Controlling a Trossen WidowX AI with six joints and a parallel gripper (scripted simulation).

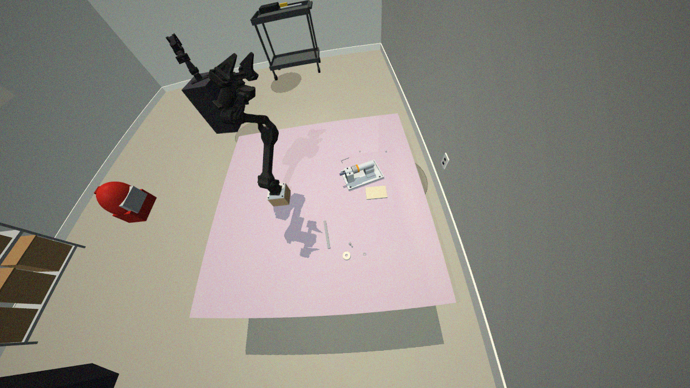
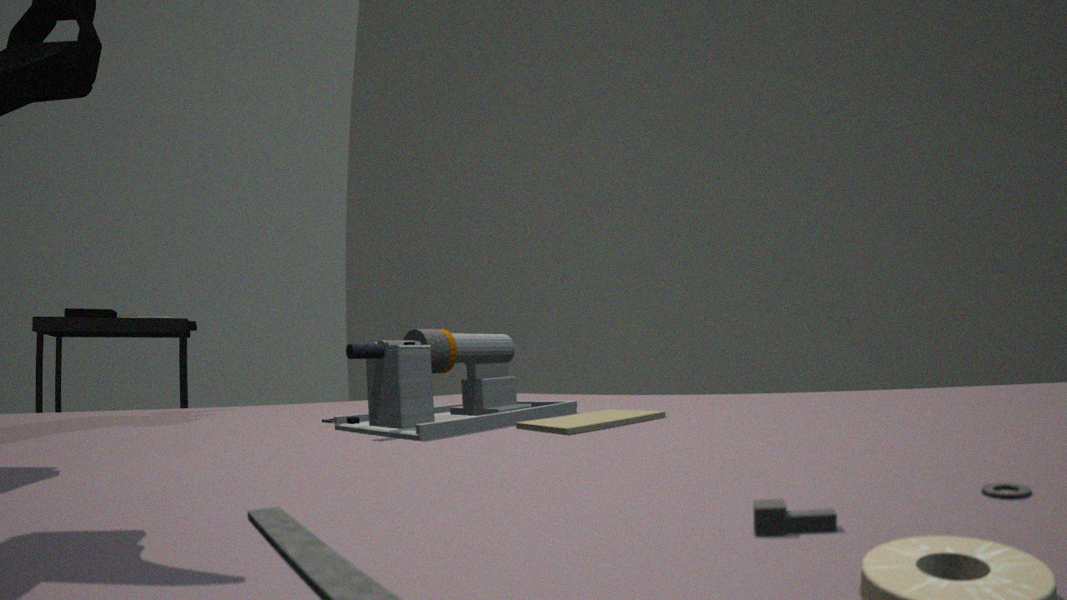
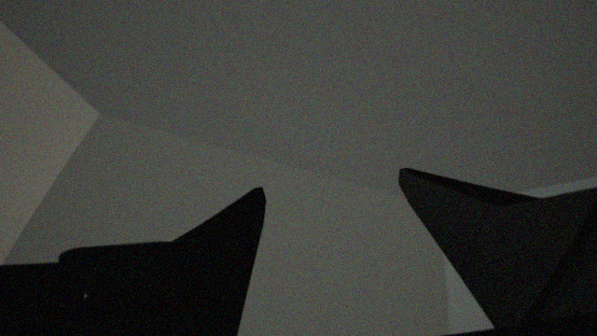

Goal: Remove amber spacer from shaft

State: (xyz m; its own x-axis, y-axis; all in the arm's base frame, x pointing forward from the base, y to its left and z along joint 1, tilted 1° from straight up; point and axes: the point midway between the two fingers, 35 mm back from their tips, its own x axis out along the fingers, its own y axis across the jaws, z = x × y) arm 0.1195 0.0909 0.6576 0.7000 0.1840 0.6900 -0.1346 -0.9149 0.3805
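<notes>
Right now the dark blue shaft is 690 mm below my gripper tip, 300 mm ahead of it and 60 mm to the left of it. Also, from my gripper tip: grey flat bar 770 mm below, 310 mm to the right, 160 mm ahead; L-shaped key 770 mm below, 210 mm ahead, 190 mm to the left; amber spacer 690 mm below, 310 mm ahead, 70 mm to the left.
</notes>
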